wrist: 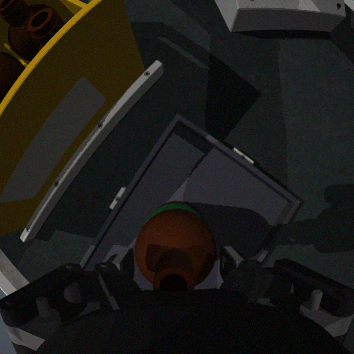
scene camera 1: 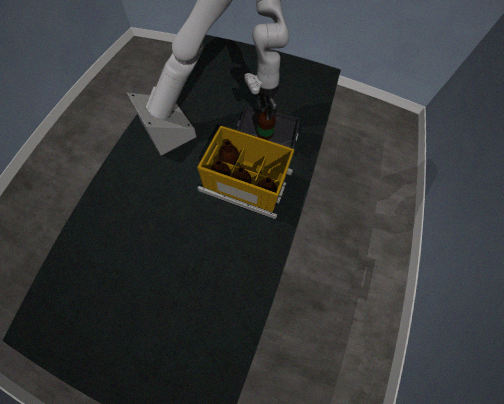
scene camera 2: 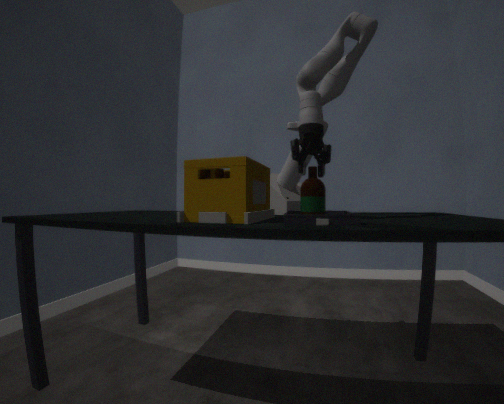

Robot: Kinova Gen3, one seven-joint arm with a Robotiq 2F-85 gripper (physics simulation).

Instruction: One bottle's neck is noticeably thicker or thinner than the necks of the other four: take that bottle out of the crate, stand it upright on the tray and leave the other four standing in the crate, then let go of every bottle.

I see my gripper (scene camera 2: pixel 311 176).
My gripper shows as well in the wrist view (wrist: pixel 176 260).
